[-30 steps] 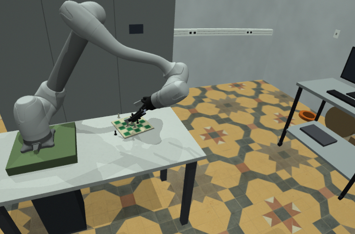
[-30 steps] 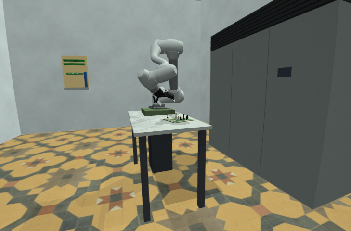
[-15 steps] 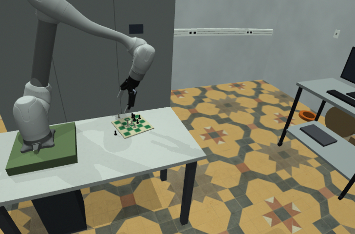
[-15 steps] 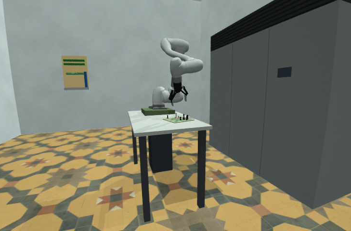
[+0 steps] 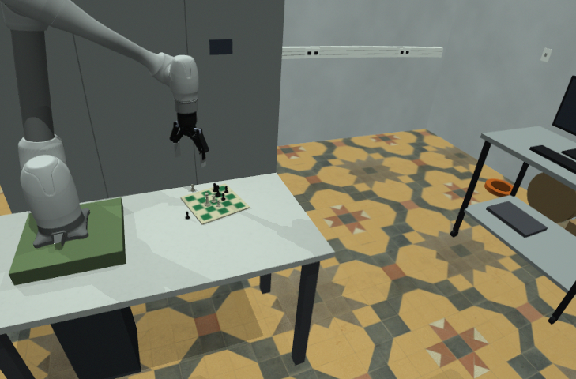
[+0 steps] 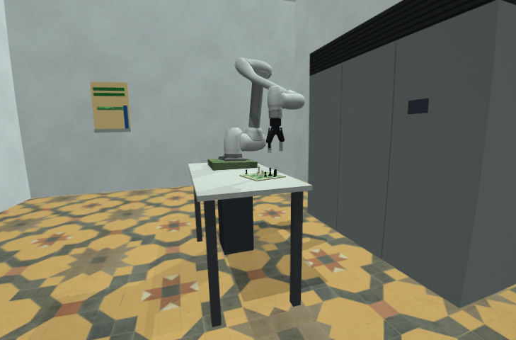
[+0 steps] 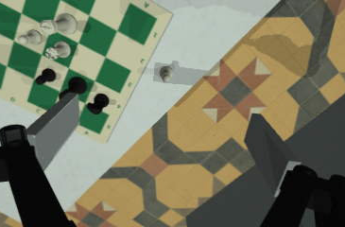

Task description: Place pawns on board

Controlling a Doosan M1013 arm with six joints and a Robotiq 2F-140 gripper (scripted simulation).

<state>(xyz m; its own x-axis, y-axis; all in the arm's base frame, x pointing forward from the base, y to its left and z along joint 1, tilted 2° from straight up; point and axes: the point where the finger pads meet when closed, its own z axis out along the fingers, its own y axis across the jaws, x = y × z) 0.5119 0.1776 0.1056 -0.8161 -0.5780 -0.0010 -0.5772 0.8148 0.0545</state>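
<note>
The chessboard lies 15 cm below my hand, 13 cm to the right of it and 7 cm ahead of it.
</note>
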